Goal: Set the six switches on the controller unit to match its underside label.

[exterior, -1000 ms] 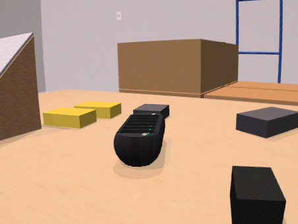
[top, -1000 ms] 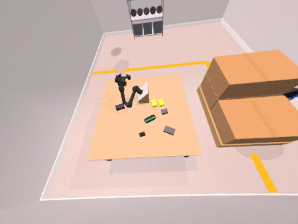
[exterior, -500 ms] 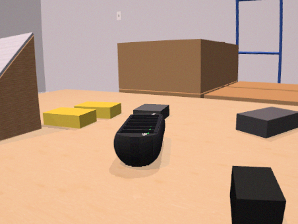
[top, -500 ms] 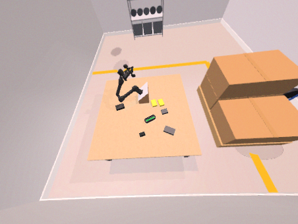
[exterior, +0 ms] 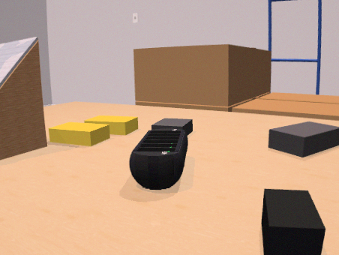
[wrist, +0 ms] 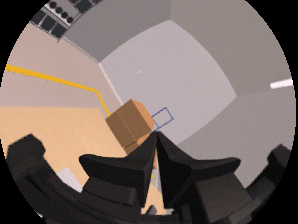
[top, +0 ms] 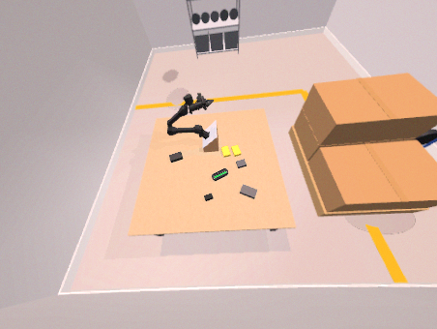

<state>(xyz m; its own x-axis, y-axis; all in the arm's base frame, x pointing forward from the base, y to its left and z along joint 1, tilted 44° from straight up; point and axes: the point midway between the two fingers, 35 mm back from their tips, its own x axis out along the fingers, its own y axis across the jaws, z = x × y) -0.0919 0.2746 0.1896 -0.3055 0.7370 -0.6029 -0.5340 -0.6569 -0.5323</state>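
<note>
My gripper tip is 670 mm short of the black block, 70 mm to the left of it and 440 mm above it.
</note>
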